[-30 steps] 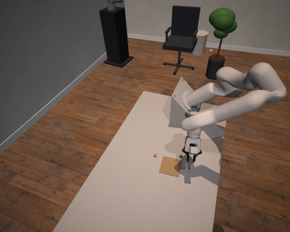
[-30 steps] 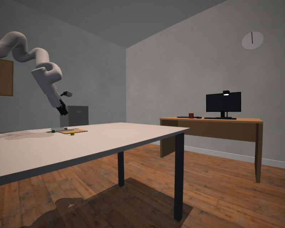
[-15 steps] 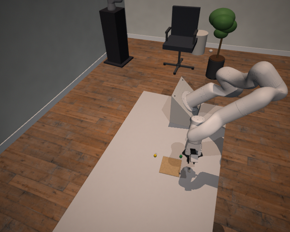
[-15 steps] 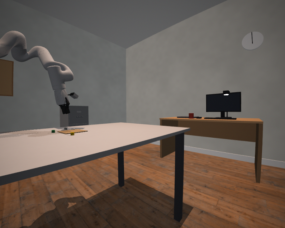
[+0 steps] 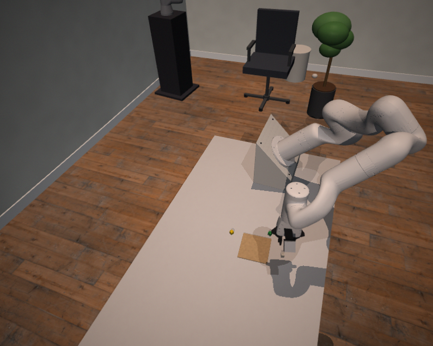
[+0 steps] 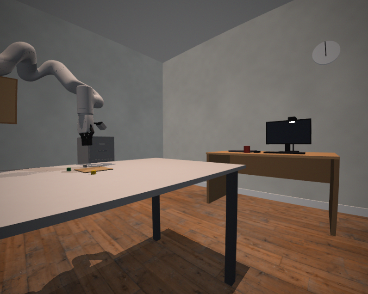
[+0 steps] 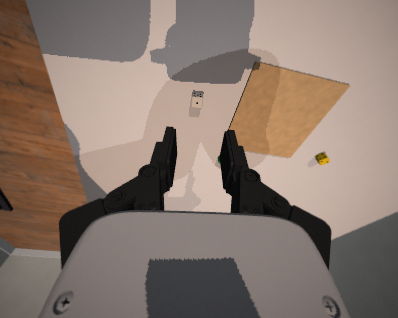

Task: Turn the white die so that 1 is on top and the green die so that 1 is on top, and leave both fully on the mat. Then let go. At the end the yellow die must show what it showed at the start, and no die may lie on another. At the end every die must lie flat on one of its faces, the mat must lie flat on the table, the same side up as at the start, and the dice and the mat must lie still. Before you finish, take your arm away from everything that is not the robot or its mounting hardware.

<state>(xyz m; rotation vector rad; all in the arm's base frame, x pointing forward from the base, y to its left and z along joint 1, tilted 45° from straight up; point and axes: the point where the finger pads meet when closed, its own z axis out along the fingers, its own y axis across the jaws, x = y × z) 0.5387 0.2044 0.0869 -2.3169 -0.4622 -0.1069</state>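
My hand is 10 mm past the white die and 140 mm above it. The rest, counted from my hand: mat: 10 mm ahead, 140 mm to the right, 140 mm below; then yellow die: 20 mm behind, 270 mm to the right, 140 mm below; then green die: 100 mm behind, 100 mm to the right, 140 mm below.
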